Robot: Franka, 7 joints.
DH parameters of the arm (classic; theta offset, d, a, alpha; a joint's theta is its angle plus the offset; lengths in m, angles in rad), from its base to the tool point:
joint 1: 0 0.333 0 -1.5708
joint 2: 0 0 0 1.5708
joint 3: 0 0.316 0.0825 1.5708
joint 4: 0 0 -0.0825 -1.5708
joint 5: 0 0.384 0 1.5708
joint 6: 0 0 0.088 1.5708
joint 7: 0 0.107 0 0
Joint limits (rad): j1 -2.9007..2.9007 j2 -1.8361..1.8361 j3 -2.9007..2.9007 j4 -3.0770..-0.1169 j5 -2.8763..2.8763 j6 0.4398..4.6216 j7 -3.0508..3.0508
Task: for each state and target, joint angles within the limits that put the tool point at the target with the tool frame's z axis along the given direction. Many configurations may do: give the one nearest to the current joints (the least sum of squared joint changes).
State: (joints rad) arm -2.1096 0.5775 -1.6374 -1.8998 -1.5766 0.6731 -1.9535
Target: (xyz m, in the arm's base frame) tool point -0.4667 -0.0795 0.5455 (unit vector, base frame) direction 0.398 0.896 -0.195
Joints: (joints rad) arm -1.5925 0.0479 -1.1519 -1.8505 -1.0010 0.9067 -1.9535
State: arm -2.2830 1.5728 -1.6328 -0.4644 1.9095 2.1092 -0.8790
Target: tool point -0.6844 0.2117 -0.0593 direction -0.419 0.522 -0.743
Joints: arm -2.8472 1.8361 -0.9341 -1.0276 1.0657 2.9640 -0.8790
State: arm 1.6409 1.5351 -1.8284 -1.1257 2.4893 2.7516 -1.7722
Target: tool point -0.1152 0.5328 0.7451 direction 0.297 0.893 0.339
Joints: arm 2.5793 1.7338 -2.4250 -1.7221 2.1598 2.5765 -1.7722
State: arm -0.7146 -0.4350 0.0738 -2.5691 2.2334 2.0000 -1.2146
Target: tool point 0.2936 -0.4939 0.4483 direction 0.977 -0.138 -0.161
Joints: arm -0.9427 0.0169 -0.1587 -2.1164 1.7741 2.1686 -1.2146
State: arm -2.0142 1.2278 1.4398 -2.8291 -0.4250 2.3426 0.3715
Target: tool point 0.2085 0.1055 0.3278 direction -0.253 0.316 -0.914
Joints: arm -2.0248 1.3466 2.1142 -3.0720 -0.6072 1.8951 0.3715
